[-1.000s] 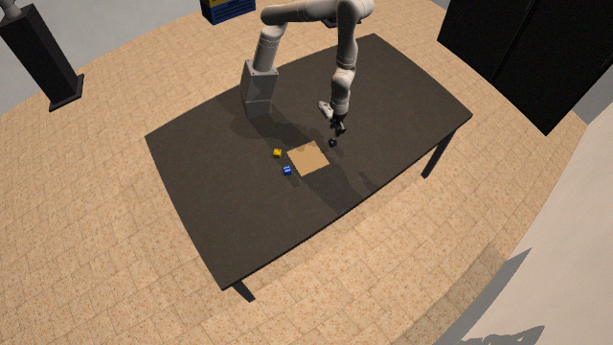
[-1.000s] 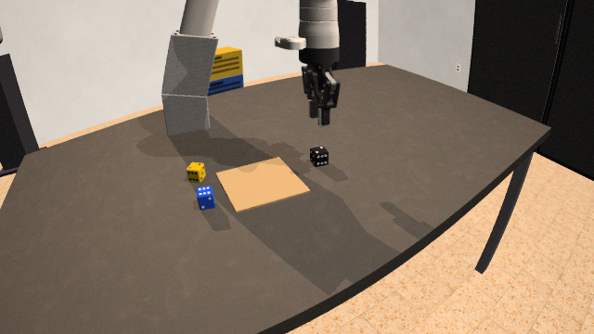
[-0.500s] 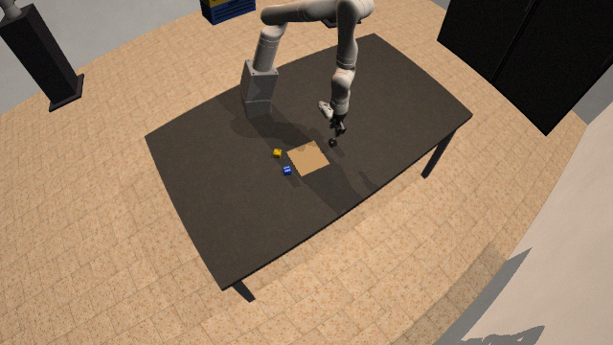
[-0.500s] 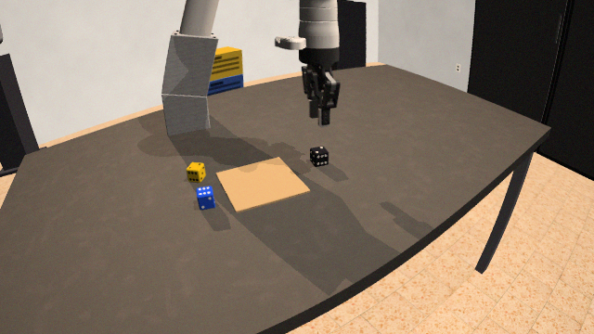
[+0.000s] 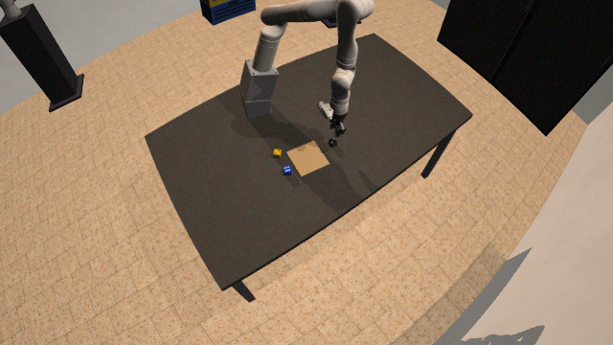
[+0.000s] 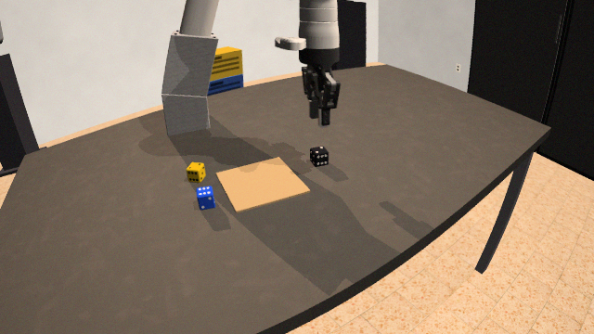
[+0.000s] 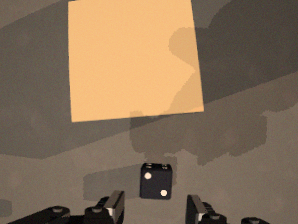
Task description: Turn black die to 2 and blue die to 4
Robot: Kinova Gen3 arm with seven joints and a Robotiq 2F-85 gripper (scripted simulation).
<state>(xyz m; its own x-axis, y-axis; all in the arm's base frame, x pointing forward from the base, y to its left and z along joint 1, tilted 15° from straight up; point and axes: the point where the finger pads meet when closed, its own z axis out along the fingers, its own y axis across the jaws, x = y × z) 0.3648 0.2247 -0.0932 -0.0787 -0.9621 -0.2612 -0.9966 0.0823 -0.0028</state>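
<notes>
The black die is 9 cm below my hand. Round my hand: blue die (5 cm ahead, 25 cm to the right, 9 cm below); then yellow die (4 cm behind, 25 cm to the right, 9 cm below); then tan mat (2 cm ahead, 13 cm to the right, 11 cm below).
</notes>
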